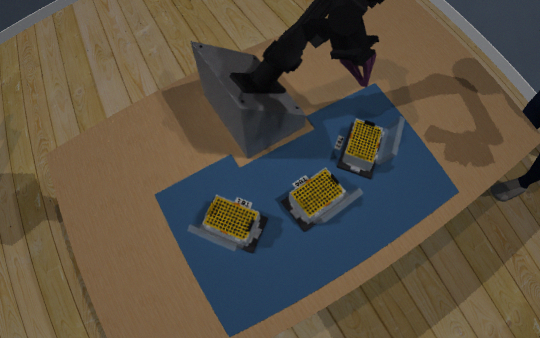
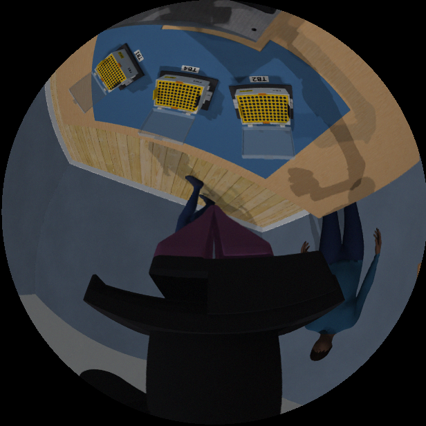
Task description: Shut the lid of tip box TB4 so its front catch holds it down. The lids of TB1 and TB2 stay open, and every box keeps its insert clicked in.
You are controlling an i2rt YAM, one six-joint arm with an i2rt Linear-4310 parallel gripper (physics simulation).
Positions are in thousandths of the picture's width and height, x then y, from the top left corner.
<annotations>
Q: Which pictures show the gripper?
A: Image 1 and image 2: all of them.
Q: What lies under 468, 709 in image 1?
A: A dark box base.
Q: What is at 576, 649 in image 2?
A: The gripper.
</annotations>
